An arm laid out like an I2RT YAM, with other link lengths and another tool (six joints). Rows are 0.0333 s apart.
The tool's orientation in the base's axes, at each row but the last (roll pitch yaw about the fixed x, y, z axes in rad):
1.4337 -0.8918 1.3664
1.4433 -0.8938 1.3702
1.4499 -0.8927 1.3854
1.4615 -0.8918 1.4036
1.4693 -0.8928 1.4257
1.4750 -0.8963 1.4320
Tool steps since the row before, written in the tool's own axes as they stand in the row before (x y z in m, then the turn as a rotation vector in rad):
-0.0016 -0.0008 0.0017 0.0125 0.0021 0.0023
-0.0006 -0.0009 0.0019 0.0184 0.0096 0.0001
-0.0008 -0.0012 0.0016 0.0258 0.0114 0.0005
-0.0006 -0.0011 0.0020 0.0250 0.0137 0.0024
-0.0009 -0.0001 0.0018 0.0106 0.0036 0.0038
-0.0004 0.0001 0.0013 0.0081 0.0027 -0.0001
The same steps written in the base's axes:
0.0016 -0.0009 -0.0016 0.0032 0.0055 0.0112
0.0020 -0.0003 -0.0009 -0.0003 0.0042 0.0203
0.0018 0.0000 -0.0012 0.0005 0.0074 0.0272
0.0021 -0.0001 -0.0010 0.0017 0.0047 0.0282
0.0017 -0.0009 -0.0006 0.0039 0.0030 0.0107
0.0012 -0.0006 -0.0002 0.0001 0.0030 0.0080

